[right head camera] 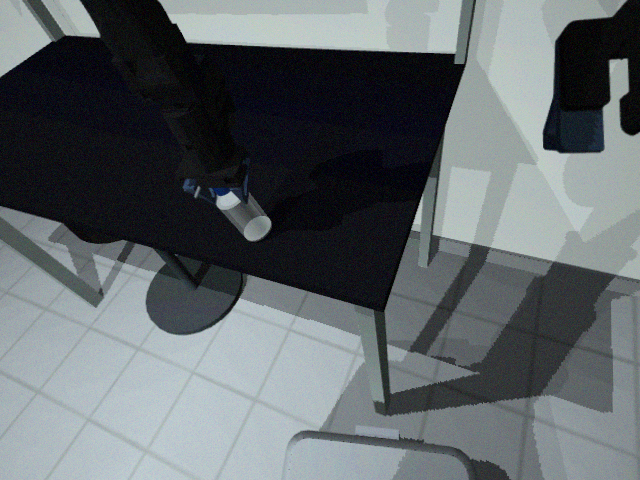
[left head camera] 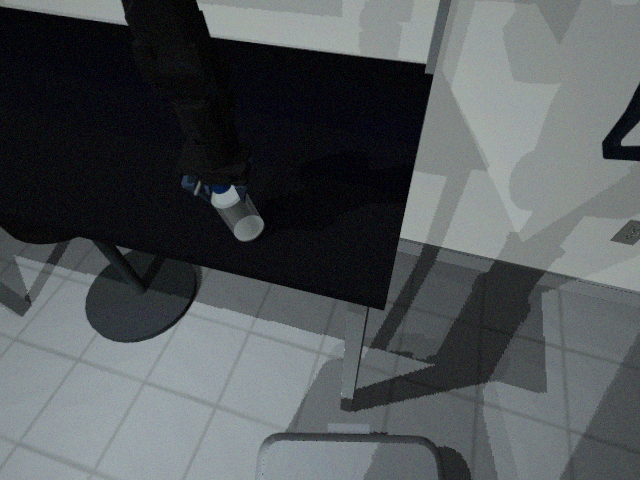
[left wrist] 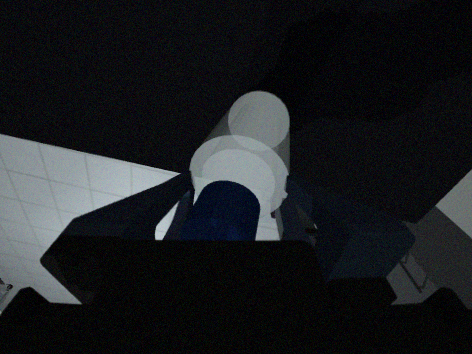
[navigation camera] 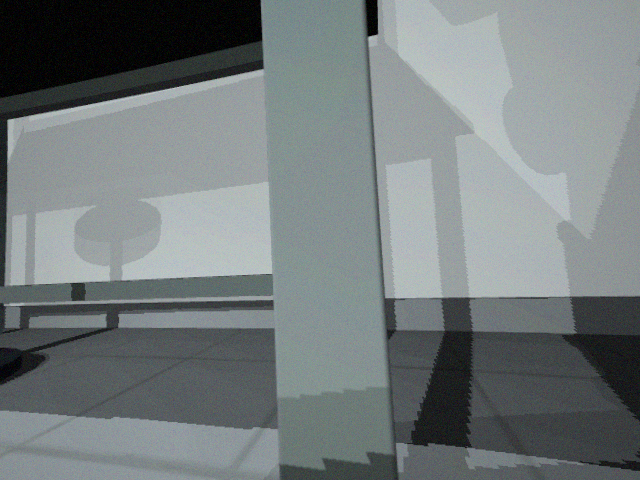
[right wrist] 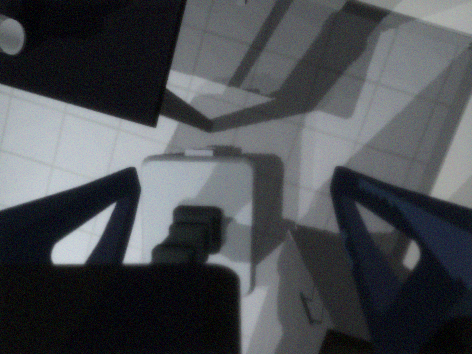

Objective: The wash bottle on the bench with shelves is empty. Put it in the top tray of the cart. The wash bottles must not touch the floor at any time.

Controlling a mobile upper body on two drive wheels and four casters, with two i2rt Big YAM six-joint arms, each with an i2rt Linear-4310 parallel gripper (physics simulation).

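Frame: origin at the left arm's base, x ahead, y left, z up, level; metres.
Where they show: left gripper, fingertip midpoint: (right head camera: pixel 232 202) (left head camera: pixel 227 200) (left wrist: pixel 236 177); right gripper, fingertip midpoint: (right head camera: pixel 623 137) (right wrist: pixel 235 177).
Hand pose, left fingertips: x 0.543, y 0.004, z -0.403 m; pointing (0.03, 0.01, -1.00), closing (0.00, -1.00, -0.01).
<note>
Each offset is from my left fingertips to the top centre of the thing. "spot": to the spot under its first point. Level surfaces: height alone.
The wash bottle, clear with a white shoulder and blue cap, @(0.005 m back, 0.001 m left, 0.084 m up) (left head camera: pixel 238 214) (right head camera: pixel 245 216) (left wrist: pixel 237 170) is over the dark bench top @(0.093 m down) (left head camera: pixel 330 248) (right head camera: pixel 330 248). In the right wrist view part of the bottle @(spot: 0.002 m back, 0.044 m right, 0.057 m down) (right wrist: pixel 11 36) shows at the upper left. My left gripper (left head camera: pixel 225 195) (right head camera: pixel 231 197) (left wrist: pixel 236 177) is shut on the bottle at its shoulder, below the cap. I cannot tell whether the bottle's base touches the bench. My right gripper (right wrist: pixel 235 177) is open and empty, away from the bench. The cart does not show for certain in these views.
A stool base (left head camera: pixel 142 304) (right head camera: pixel 188 299) stands on the floor under the bench's front edge. Bench legs (left head camera: pixel 355 356) (right head camera: pixel 375 356) (navigation camera: pixel 328 232) stand at the near corner. The robot's pale base (left head camera: pixel 351 457) (right head camera: pixel 377 457) (right wrist: pixel 200 185) is close to that corner. A wall (left head camera: pixel 568 217) rises at the right.
</note>
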